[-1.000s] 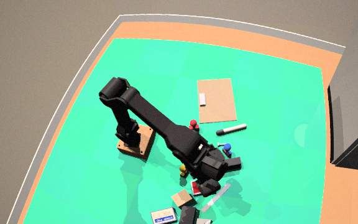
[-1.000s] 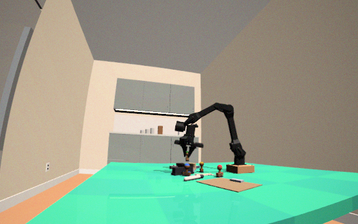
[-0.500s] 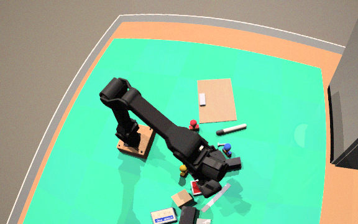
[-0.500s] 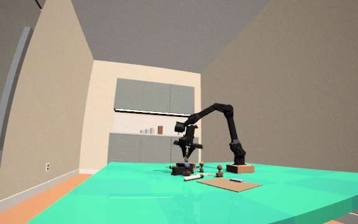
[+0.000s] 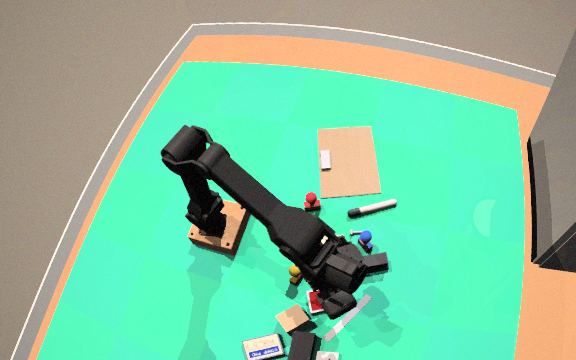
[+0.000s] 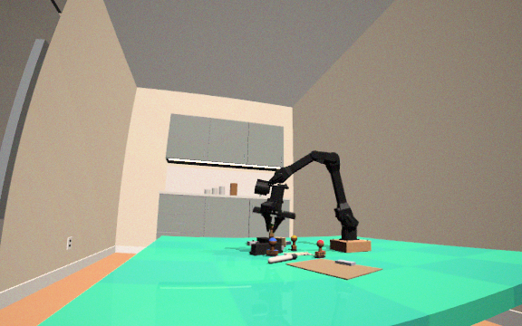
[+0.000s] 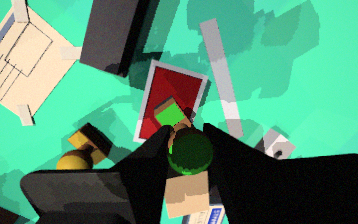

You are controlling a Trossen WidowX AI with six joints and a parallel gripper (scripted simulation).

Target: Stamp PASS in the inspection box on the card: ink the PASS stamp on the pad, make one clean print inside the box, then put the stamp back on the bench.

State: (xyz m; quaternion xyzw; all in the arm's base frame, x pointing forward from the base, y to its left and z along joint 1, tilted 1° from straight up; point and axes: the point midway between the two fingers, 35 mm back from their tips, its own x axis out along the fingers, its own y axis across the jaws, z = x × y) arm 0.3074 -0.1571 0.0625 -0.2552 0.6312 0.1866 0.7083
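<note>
The red ink pad is 1 cm behind my gripper tip and 7 cm below it. Round my gripper tip: grey strip 5 cm ahead, 4 cm to the right, 8 cm below; then yellow-knobbed stamp 9 cm behind, 6 cm to the left, 6 cm below; then green-knobbed stamp 1 cm below.
</note>
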